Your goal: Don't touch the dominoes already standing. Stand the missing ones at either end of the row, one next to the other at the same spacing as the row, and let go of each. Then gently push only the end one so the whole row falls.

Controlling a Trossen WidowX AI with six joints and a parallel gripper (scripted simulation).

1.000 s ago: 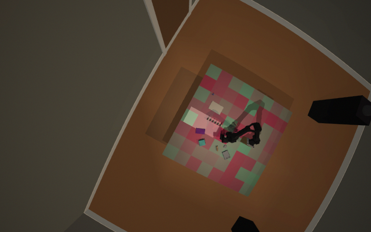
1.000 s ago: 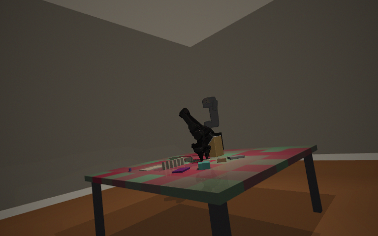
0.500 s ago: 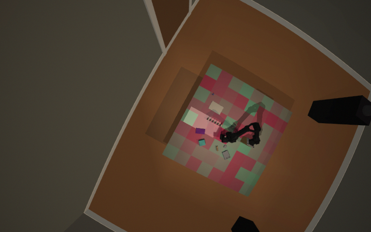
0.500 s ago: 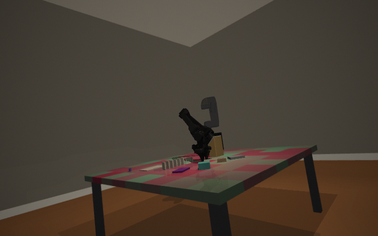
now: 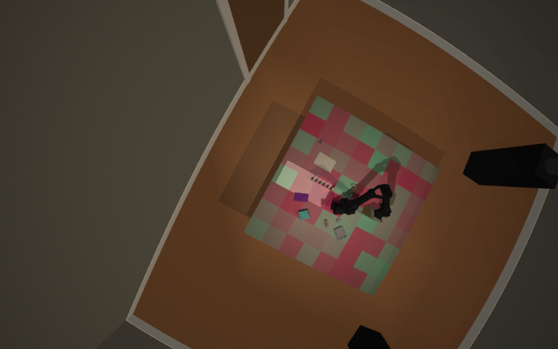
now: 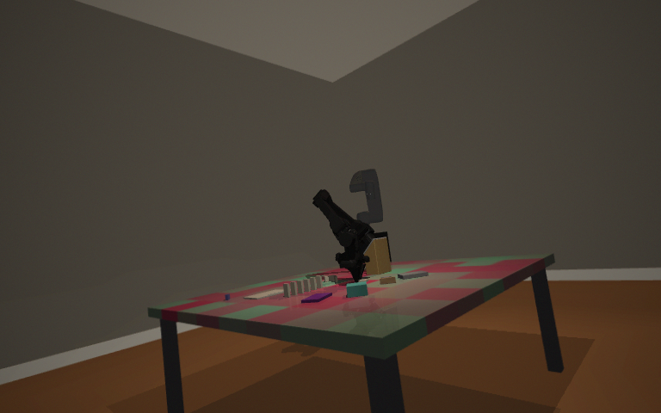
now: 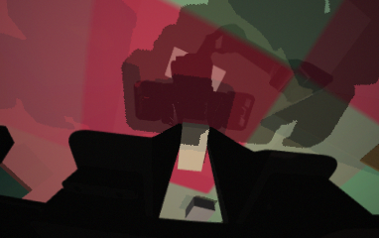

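Right now the brown block is 3 cm ahead of my gripper tip, 17 cm to the left of it and 1 cm above it. Round my gripper tip: grey slab: 12 cm behind, 20 cm to the left, 1 cm above; teal block: 23 cm ahead, 19 cm to the left, 2 cm above; beige card: 28 cm ahead, 27 cm to the right.
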